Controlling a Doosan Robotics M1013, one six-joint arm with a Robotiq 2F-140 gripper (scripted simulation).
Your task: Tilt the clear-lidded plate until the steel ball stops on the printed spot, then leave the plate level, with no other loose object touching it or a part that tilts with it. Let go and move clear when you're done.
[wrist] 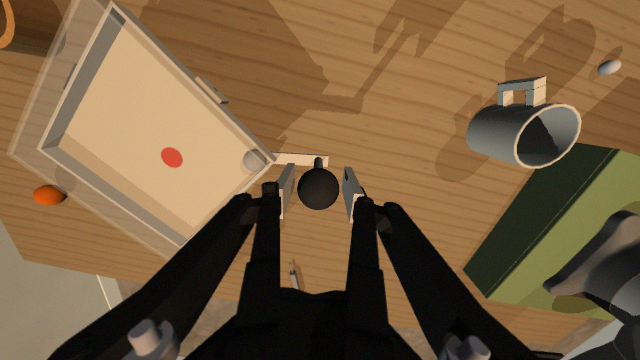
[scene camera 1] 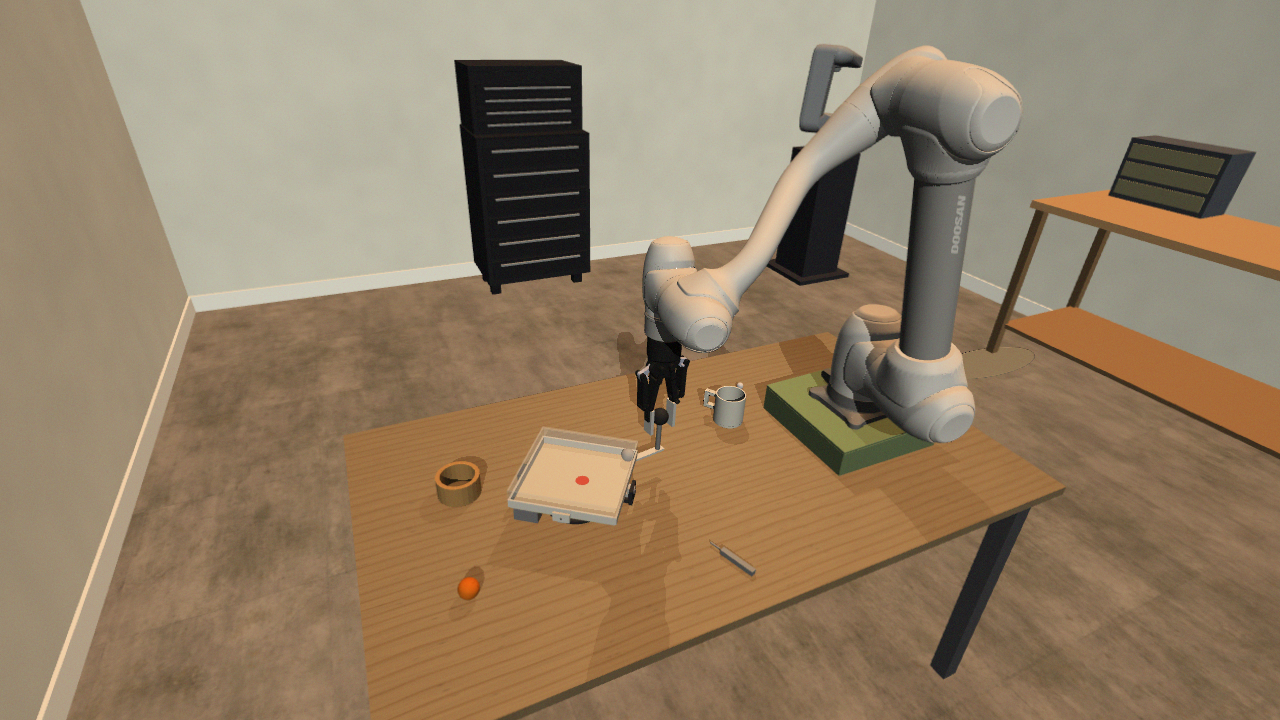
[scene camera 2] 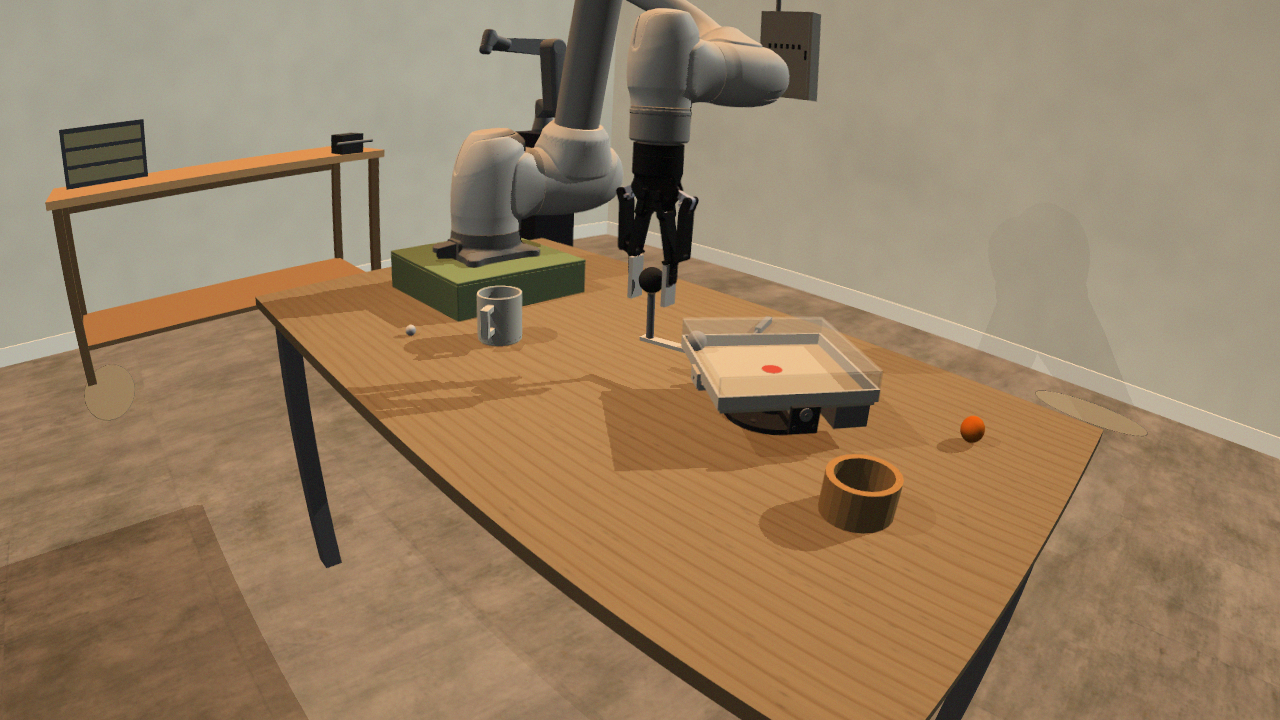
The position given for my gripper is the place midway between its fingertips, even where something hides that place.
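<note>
Clear-lidded plate (scene camera 2: 746,364), (wrist: 115,121), (scene camera 1: 567,474) in sight. My gripper (scene camera 2: 650,300), (wrist: 318,176), (scene camera 1: 659,428) in sight too.
</note>
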